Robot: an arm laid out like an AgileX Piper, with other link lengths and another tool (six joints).
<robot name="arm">
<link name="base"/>
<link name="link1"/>
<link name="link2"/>
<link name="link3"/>
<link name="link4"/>
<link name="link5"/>
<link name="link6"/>
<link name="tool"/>
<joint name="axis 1" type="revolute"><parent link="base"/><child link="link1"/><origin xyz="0.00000 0.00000 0.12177" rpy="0.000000 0.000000 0.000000"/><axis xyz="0 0 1"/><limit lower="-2.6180" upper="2.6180"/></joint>
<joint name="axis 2" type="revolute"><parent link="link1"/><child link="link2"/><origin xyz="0.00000 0.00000 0.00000" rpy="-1.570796 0.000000 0.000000"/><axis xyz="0 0 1"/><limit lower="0.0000" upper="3.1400"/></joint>
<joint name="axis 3" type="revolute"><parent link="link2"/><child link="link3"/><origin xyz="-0.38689 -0.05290 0.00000" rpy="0.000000 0.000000 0.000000"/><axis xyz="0 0 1"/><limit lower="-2.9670" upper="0.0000"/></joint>
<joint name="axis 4" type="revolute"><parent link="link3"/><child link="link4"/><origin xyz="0.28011 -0.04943 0.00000" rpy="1.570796 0.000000 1.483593"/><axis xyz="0 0 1"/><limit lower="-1.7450" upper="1.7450"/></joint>
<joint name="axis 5" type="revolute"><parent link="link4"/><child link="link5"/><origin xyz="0.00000 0.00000 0.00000" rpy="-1.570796 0.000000 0.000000"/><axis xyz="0 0 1"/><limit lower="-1.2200" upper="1.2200"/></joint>
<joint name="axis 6" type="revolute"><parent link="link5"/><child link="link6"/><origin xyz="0.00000 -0.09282 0.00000" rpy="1.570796 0.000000 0.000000"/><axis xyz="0 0 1"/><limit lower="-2.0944" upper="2.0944"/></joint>
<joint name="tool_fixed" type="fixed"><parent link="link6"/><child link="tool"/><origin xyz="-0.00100 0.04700 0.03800" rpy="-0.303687 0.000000 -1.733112"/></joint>
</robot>
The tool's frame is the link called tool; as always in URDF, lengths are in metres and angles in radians.
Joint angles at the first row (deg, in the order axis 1, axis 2, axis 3, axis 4, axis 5, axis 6):
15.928, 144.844, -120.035, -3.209, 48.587, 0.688
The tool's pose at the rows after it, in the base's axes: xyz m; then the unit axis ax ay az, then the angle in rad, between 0 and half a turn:
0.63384 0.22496 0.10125 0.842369 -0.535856 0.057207 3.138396
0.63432 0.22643 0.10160 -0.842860 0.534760 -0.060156 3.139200
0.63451 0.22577 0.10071 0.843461 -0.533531 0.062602 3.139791
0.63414 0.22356 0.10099 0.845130 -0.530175 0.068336 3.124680
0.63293 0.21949 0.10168 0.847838 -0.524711 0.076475 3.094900
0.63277 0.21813 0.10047 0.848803 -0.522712 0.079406 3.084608
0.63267 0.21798 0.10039 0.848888 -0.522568 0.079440 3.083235
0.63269 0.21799 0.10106 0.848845 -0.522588 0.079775 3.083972
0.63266 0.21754 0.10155 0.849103 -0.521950 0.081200 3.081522
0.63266 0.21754 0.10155 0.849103 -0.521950 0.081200 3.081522
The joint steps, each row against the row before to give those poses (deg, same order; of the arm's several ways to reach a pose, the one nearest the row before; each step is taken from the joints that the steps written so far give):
0.000, 0.458, -0.172, 0.516, -0.057, 0.000
0.115, 0.000, 0.002, -0.057, -0.460, 0.000
0.000, 0.057, -0.001, -0.401, -0.056, 0.000
0.000, -0.115, 0.002, -1.146, 0.342, 0.000
-0.001, -0.227, -0.004, -1.948, 0.919, -0.001
0.001, 0.057, 0.000, -0.688, 0.172, 0.000
0.000, -0.001, 0.002, -0.057, 0.056, 0.000
0.000, -0.057, -0.001, 0.000, 0.000, 0.001
0.000, -0.058, 0.003, -0.230, 0.056, 0.000
0.000, 0.000, 0.000, 0.000, 0.000, 0.000

